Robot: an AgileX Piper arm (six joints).
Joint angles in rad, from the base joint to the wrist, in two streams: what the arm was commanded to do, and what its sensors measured. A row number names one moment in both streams.
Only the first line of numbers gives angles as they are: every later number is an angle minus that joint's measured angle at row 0.
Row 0, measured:
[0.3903, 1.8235, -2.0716, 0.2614, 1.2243, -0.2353]
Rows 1 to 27, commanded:
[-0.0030, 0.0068, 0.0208, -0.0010, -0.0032, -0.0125]
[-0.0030, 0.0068, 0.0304, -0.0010, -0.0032, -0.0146]
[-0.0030, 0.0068, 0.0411, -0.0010, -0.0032, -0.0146]
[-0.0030, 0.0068, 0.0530, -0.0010, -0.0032, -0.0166]
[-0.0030, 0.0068, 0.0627, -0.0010, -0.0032, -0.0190]
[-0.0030, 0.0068, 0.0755, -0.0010, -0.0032, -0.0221]
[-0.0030, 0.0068, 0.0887, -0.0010, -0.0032, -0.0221]
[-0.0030, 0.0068, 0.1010, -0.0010, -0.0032, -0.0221]
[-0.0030, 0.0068, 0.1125, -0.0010, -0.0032, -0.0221]
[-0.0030, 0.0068, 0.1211, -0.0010, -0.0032, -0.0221]
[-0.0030, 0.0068, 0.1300, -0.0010, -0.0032, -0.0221]
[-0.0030, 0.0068, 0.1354, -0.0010, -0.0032, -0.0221]
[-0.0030, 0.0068, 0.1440, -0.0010, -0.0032, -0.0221]
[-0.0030, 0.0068, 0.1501, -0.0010, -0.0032, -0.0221]
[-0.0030, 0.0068, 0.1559, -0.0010, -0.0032, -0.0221]
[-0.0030, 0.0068, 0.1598, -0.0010, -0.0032, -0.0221]
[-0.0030, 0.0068, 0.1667, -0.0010, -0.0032, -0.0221]
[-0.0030, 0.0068, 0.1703, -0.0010, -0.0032, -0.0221]
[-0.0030, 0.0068, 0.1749, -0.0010, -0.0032, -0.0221]
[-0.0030, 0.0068, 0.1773, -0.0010, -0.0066, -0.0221]
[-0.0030, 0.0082, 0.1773, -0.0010, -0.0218, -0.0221]
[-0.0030, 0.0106, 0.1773, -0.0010, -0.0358, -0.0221]
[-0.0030, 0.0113, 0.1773, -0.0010, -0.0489, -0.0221]
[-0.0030, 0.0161, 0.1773, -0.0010, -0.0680, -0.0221]
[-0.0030, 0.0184, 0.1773, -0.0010, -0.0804, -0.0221]
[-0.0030, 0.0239, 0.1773, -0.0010, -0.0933, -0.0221]
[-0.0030, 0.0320, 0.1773, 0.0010, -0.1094, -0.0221]
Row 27, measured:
[0.0000, 0.0138, 0.1723, 0.0000, -0.0514, -0.0141]
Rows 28 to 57, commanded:
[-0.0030, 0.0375, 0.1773, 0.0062, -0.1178, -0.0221]
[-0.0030, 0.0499, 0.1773, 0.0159, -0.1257, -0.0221]
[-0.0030, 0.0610, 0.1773, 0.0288, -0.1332, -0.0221]
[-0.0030, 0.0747, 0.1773, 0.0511, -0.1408, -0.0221]
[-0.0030, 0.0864, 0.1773, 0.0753, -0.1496, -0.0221]
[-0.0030, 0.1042, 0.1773, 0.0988, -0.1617, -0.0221]
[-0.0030, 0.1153, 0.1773, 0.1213, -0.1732, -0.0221]
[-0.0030, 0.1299, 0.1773, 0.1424, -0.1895, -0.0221]
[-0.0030, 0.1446, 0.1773, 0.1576, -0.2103, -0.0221]
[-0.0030, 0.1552, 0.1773, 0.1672, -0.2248, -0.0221]
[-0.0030, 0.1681, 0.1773, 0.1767, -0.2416, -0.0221]
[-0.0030, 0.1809, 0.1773, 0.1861, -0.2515, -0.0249]
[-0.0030, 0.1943, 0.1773, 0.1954, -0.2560, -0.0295]
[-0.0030, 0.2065, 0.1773, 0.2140, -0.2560, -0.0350]
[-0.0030, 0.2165, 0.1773, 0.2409, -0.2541, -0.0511]
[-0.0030, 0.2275, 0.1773, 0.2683, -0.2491, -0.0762]
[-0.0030, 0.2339, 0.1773, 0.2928, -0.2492, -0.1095]
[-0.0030, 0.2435, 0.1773, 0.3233, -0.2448, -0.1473]
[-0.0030, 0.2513, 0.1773, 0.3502, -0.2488, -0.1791]
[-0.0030, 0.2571, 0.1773, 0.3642, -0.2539, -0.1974]
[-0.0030, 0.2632, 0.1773, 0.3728, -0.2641, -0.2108]
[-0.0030, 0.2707, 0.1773, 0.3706, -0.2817, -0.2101]
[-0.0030, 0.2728, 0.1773, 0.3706, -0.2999, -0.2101]
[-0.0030, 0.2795, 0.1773, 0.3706, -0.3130, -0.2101]
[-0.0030, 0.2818, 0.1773, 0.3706, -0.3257, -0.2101]
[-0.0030, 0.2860, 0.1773, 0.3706, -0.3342, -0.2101]
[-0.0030, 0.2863, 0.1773, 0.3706, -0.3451, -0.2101]
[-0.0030, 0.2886, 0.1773, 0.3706, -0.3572, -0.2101]
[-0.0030, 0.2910, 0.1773, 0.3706, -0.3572, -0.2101]
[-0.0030, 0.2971, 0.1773, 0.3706, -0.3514, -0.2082]
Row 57, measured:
[0.0000, 0.2850, 0.1747, 0.3632, -0.3326, -0.1981]
